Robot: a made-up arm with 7 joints.
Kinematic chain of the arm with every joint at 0, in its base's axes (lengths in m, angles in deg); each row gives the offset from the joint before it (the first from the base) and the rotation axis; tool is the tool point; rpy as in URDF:
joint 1: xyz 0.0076 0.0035 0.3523 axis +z
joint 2: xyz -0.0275 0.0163 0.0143 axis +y
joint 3: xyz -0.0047 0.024 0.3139 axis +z
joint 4: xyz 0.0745 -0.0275 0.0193 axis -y
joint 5: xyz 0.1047 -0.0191 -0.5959 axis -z
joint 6: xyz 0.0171 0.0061 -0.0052 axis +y
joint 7: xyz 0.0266 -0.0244 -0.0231 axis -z
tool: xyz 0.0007 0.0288 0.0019 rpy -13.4 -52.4 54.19
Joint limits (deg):
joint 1: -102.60..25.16
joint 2: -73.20..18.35
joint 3: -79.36..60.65
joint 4: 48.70..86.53
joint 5: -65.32..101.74
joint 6: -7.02..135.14
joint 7: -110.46..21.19
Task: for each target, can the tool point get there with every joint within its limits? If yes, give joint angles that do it. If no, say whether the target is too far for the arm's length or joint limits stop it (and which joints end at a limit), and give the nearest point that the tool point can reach.
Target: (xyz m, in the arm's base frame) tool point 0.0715 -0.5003 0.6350
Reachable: yes | joints -8.48 -46.52 -53.65 52.22 -40.84 119.02 -93.61
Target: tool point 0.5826 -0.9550 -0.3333
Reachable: no: too far | nearest point 0.3225 -0.5215 0.1891 | short by 0.727 m
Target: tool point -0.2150 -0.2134 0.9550
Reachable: yes | joints -73.29 -54.89 -23.58 67.81 24.60 103.00 -77.59
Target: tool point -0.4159 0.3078 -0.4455
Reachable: no: joint limits stop it (at a limit: joint 1, joint 2, joint 4, joint 5, joint 6, joint 7) | nearest point -0.5364 0.0641 0.3144 | short by 0.807 m
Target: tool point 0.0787 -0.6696 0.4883
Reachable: yes | joints -69.61 9.76 -13.16 70.86 -45.15 61.63 -69.44
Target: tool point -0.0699 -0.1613 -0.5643
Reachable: no: joint limits stop it (at a limit: joint 1, joint 2, joint 4, joint 5, joint 6, joint 7) | nearest point -0.1587 -0.4893 0.1626 | short by 0.802 m
